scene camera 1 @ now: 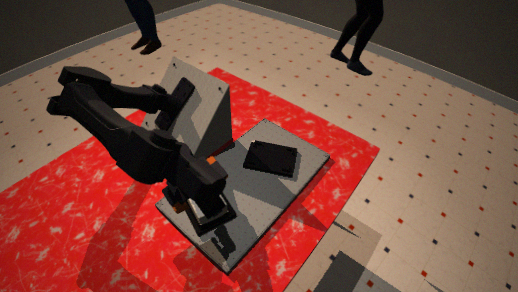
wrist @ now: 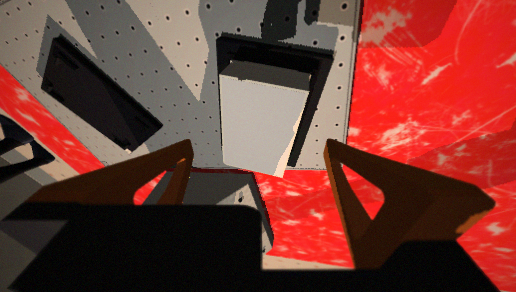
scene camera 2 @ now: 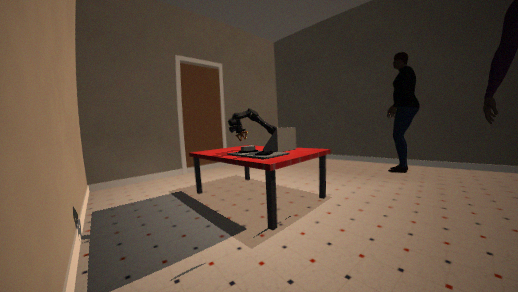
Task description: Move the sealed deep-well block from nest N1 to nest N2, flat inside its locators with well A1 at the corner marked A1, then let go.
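Places are measured from the arm's base along level axes (x ahead, y left, z up), in centimetres.
Pixels of known places: gripper, fingertip midpoint: (wrist: 258, 146) (scene camera 2: 243, 140); arm's base, link origin: (scene camera 1: 174, 105) (scene camera 2: 280, 138).
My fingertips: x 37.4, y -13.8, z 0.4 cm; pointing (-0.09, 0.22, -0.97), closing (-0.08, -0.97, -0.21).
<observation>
For each thing: its top centre in the pictures, then the offset to it from my fingertips. Level surfaces: height alone.
- deep-well block, top centre: (wrist: 256, 135) (scene camera 1: 203, 194) (scene camera 2: 248, 146) dx -4.1, dy +1.9, dz -6.3 cm
- grey perforated plate, top centre: (wrist: 156, 99) (scene camera 1: 249, 177) (scene camera 2: 256, 153) dx -2.7, dy +18.2, dz -11.6 cm
- red table, surface height: dz -13.0 cm
The deep-well block (scene camera 1: 202, 212) (scene camera 2: 247, 148) (wrist: 262, 120), with a pale flat top and darker sides, sits in a black nest (scene camera 1: 218, 225) (wrist: 322, 75), taken as N1. The other black nest (scene camera 1: 272, 159) (wrist: 95, 95), taken as N2, is empty and turned at an angle to the first. Nest labels and the A1 marks cannot be read. My gripper (scene camera 2: 242, 136) (wrist: 258, 146) is open and empty, above the block, its orange fingers wide apart. In scene camera 1 the arm partly hides the block and the fingers.
Both nests stand on a grey perforated plate (scene camera 1: 252, 195) on the red table (scene camera 1: 345, 137) (scene camera 2: 305, 153). A grey wedge with a sloping face (scene camera 1: 210, 92) (scene camera 2: 286, 139) stands beside the plate and bears a dark holder (scene camera 1: 181, 95). People stand on the floor away from the table.
</observation>
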